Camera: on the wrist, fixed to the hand. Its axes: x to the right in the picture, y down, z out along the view.
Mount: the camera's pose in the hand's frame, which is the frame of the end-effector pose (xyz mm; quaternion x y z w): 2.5 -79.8 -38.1 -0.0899 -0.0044 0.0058 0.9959
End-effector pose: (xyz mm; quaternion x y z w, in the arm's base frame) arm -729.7 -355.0 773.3 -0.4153 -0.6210 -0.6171 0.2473
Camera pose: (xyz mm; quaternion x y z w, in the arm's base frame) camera -804.4 -383.0 735.0 -0.4421 -0.5616 -0.6671 0.2098
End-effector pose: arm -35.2 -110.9 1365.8 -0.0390 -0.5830 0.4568 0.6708
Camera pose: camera 41.0 -137.2 1402.3 -0.1005 -0.6244 0.4066 0.6593
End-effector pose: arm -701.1 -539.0 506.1 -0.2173 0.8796 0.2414 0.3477
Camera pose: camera -678.2 -624.4 506.9 -0.2415 0.8540 0.3225 0.3292
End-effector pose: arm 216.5 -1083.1 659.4 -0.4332 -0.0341 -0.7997 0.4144
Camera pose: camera 135.2 -1048.2 661.8 -0.4724 0.0386 -0.7952 0.3782
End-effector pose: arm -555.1 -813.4 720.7 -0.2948 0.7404 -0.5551 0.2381
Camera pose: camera -569.0 -805.9 807.7 -0.3132 0.7880 -0.4836 0.2171
